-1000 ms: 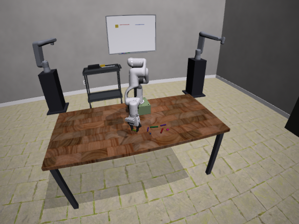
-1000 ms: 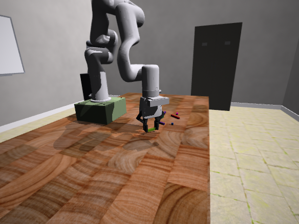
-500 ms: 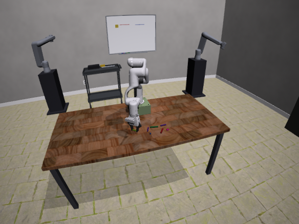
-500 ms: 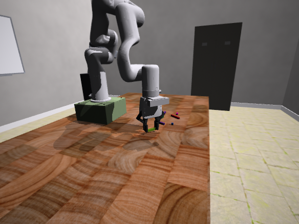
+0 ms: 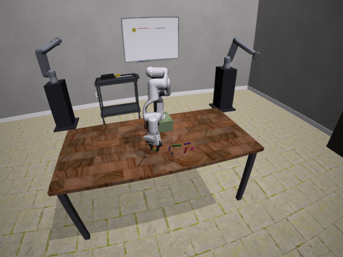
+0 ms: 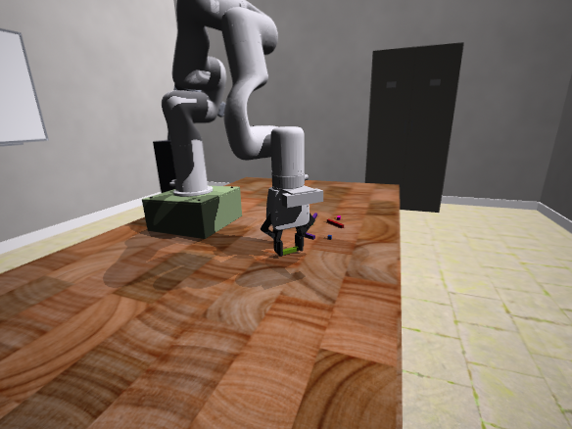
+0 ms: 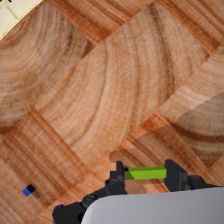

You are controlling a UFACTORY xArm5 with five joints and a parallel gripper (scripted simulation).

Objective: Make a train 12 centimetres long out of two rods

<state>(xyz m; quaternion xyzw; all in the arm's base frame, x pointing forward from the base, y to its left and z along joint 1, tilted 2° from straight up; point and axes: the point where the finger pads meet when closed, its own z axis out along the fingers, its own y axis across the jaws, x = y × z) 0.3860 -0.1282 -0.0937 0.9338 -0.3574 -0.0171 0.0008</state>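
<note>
Right now my hand is 7 cm short of the red rod, 25 cm to the right of it and 2 cm above it. From my hand the other things lie so: green rod: 1 cm behind, 20 cm to the left, 2 cm below; then small blue rod: 8 cm ahead, 13 cm to the left, 2 cm below; then lime rod: 2 cm below.
</note>
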